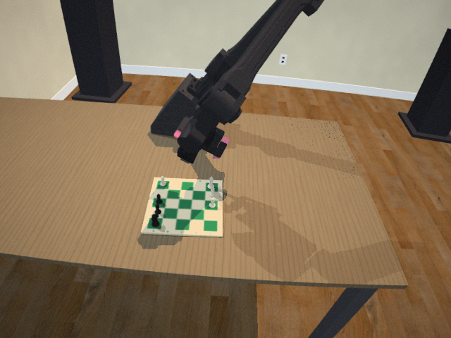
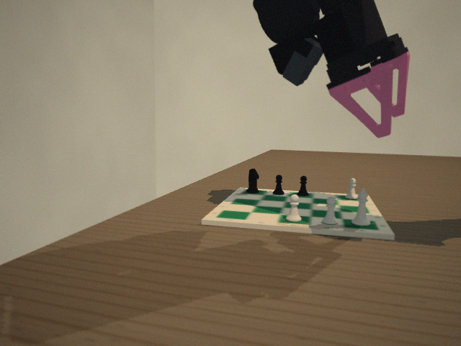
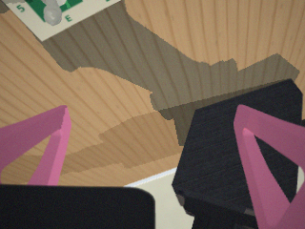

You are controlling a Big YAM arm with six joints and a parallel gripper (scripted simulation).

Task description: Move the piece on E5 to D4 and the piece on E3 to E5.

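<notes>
Now: hand 2 cm short of the white bishop, 4 cm to the right of it and 10 cm above it. From my hand the other things lie so: black knight 20 cm ahead, 8 cm to the right, 11 cm below; cream chessboard 11 cm ahead, 2 cm to the right, 13 cm below.
</notes>
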